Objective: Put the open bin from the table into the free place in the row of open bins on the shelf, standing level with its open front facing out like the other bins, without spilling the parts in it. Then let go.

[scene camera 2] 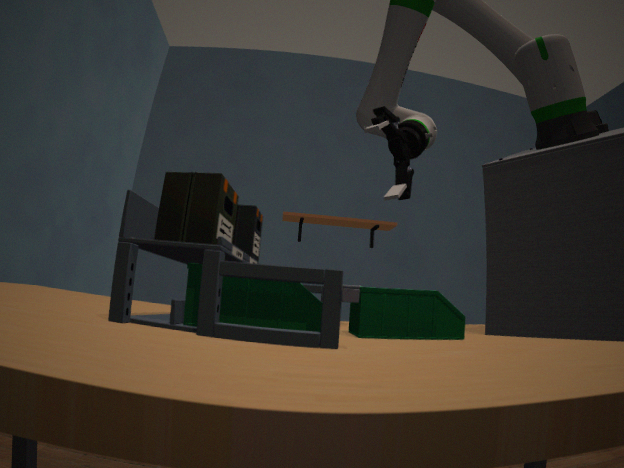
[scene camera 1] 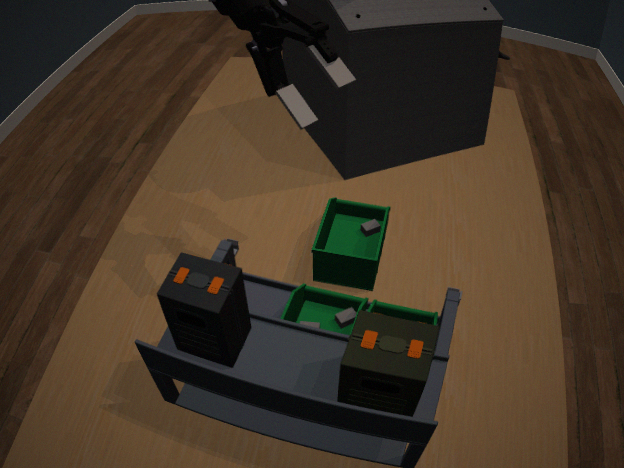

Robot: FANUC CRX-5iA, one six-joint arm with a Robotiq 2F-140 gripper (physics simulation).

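Where they show: gripper, fingertip midpoint: [scene camera 2: 381, 164] [scene camera 1: 326, 105]; arm's base, link origin: [scene camera 2: 566, 142].
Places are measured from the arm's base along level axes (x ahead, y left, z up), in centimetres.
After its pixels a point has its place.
The open green bin [scene camera 1: 344, 270] {z -39.1, x 50.1, y -3.5 cm} [scene camera 2: 410, 314] {z -39.2, x 43.2, y 2.5 cm} stands upright on the table [scene camera 1: 504, 226] {z -43.0, x 33.0, y 27.8 cm} [scene camera 2: 302, 382] {z -43.0, x 63.6, y 29.9 cm}, its low front toward the grey cabinet and its tall back toward the shelf. A small grey part [scene camera 1: 370, 227] {z -41.1, x 37.9, y 0.5 cm} lies in it. The grey shelf [scene camera 1: 282, 393] {z -27.2, x 80.1, y -8.9 cm} [scene camera 2: 272, 271] {z -35.2, x 64.7, y 12.8 cm} holds two green bins side by side on its lower level; one bin [scene camera 1: 322, 308] {z -42.1, x 55.7, y -6.4 cm} shows grey parts, the other bin [scene camera 1: 403, 308] {z -38.8, x 57.4, y 6.0 cm} is partly hidden by a dark case. A bare stretch of the lower level shows left of them in scene camera 1. My gripper [scene camera 1: 327, 100] {z -12.0, x 45.1, y -6.9 cm} [scene camera 2: 381, 161] {z -12.0, x 45.1, y -6.9 cm} is open, empty and tilted, high above the table bin and off to its cabinet side.
Two dark cases with orange latches, one case [scene camera 1: 234, 322] {z -26.2, x 71.2, y -15.7 cm} [scene camera 2: 247, 226] {z -25.0, x 68.3, y -15.1 cm} at the left and one case [scene camera 1: 388, 372] {z -23.3, x 78.6, y 2.5 cm} [scene camera 2: 204, 206] {z -27.8, x 73.6, y 8.1 cm} at the right in scene camera 1, stand on the shelf's top. The grey cabinet [scene camera 1: 413, 90] {z -24.4, x 15.9, y 8.0 cm} [scene camera 2: 551, 241] {z -26.2, x 16.8, y 6.6 cm} carries the arm. A wooden wall shelf [scene camera 2: 337, 220] hangs behind.
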